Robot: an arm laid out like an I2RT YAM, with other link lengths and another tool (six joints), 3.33 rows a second.
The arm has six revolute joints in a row. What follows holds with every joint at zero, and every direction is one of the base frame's. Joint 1 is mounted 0.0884 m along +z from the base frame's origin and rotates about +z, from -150 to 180 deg. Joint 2 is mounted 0.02 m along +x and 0.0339 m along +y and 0.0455 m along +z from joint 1 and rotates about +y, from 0 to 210 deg. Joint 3 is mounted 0.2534 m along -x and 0.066 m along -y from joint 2 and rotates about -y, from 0 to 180 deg. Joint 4 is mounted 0.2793 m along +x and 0.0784 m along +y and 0.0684 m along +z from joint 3 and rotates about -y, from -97 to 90 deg. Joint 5 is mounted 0.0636 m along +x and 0.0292 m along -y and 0.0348 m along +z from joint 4 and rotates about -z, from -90 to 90 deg. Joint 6 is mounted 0.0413 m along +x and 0.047 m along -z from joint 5 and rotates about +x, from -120 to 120 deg. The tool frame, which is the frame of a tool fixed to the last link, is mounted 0.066 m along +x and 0.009 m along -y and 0.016 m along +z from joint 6; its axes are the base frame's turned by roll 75.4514, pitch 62.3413 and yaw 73.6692 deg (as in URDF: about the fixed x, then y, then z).
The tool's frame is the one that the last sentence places.
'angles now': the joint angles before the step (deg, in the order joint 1, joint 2, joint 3, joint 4, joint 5, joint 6). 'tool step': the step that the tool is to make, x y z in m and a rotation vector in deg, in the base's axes. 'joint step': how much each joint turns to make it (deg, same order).
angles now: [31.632 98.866 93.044 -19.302 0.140 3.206]
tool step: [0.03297 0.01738 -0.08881 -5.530 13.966 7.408]
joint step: [-2.231 13.428 6.450 -8.162 -9.335 -3.237]
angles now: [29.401 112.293 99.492 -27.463 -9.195 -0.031]
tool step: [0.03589 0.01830 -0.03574 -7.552 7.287 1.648]
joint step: [-0.087 16.673 21.448 -15.346 0.933 -3.381]
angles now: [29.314 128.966 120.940 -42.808 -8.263 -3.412]
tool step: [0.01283 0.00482 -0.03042 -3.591 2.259 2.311]
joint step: [-0.284 6.974 6.540 -3.767 0.059 -3.331]
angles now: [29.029 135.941 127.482 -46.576 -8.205 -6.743]
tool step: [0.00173 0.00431 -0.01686 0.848 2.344 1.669]
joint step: [-0.200 2.459 1.189 -0.455 -2.601 -0.503]
